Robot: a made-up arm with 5 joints.
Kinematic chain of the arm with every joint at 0, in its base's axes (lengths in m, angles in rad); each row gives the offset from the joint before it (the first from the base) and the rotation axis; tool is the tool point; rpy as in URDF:
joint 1: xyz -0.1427 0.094 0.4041 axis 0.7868 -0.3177 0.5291
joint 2: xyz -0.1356 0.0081 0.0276 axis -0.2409 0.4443 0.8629
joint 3: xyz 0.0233 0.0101 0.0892 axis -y
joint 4: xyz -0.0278 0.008 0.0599 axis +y
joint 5: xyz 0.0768 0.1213 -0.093 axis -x
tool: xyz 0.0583 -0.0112 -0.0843 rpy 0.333 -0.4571 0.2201
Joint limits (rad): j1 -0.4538..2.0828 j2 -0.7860..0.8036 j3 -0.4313..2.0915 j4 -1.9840..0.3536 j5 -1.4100..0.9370
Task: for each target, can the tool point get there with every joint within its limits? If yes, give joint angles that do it. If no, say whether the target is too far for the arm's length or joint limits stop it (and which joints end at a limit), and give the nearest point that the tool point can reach.
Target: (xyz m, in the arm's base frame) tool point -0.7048 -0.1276 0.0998
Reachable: no: too far | nearest point -0.4920 -0.0878 0.2222 | short by 0.249 m
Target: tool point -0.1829 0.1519 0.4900
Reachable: yes | joints 0.8778 -0.0397 0.0366 -0.0960 0.3103
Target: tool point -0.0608 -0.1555 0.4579
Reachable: yes | joints 1.7679 -0.4710 -0.1807 -1.2285 0.6981
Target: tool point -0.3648 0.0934 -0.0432
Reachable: no: joint limits stop it (at a limit: joint 1, joint 2, joint 3, joint 4, joint 5) | nearest point -0.3452 -0.0434 0.0518 | short by 0.168 m
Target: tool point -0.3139 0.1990 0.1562
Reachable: no: joint limits stop it (at a limit: joint 1, joint 2, joint 3, joint 4) | nearest point -0.3243 0.0808 0.2278 | short by 0.139 m
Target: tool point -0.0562 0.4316 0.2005
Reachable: no: joint limits stop it (at a limit: joint 1, joint 3) | nearest point -0.1226 0.3879 0.3200 | short by 0.144 m
